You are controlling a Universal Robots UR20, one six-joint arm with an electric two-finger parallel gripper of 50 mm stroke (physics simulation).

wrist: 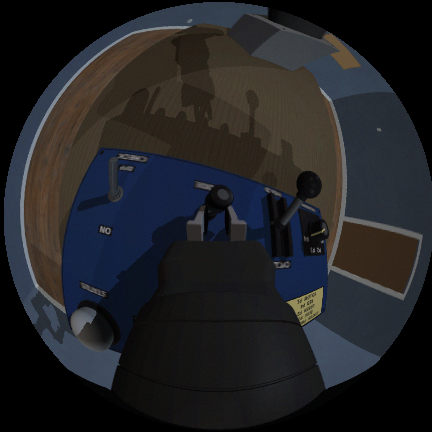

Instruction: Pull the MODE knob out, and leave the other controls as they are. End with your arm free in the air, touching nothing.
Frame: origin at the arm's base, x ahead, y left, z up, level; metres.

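Seen in the pictures: gripper, fingertip midpoint: (216, 214).
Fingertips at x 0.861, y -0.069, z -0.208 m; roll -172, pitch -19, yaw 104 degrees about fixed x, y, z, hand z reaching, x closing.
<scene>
Offsets run from my fingertips to a thing's top centre. "spot": to the spot under its first point.
The MODE knob @[0.022 m back, 0.007 m right, 0.029 m up] (221, 197) is black with a round grey-centred cap and stands up from the blue panel (150, 200), near the middle of the wrist view. Its label @[0.033 m back, 0.007 m right, 0.028 m down] (204, 185) is partly covered by the cap. My gripper (216, 214) is shut on the MODE knob, with one fingertip against each side just below the cap. The lower part of the knob and its base are mostly hidden by the cap and fingers, so its height above the panel cannot be told.
On the panel, a grey CHECK toggle lever @[0.017 m back, 0.127 m right, 0.022 m up] (114, 176) stands at left and a white STATUS dome @[spot: 0.115 m ahead, 0.120 m right, 0.089 m up] (94, 328) at lower left. At right are a ball-topped lever @[0.071 m back, 0.112 m left, 0.056 m up] (308, 184) in a black slot, a rotary knob @[0.012 m back, 0.233 m left, 0.025 m up] (320, 230) and a yellow card @[0.141 m ahead, 0.200 m left, 0.078 m up] (307, 305). A grey box (275, 42) shows at the top.
</scene>
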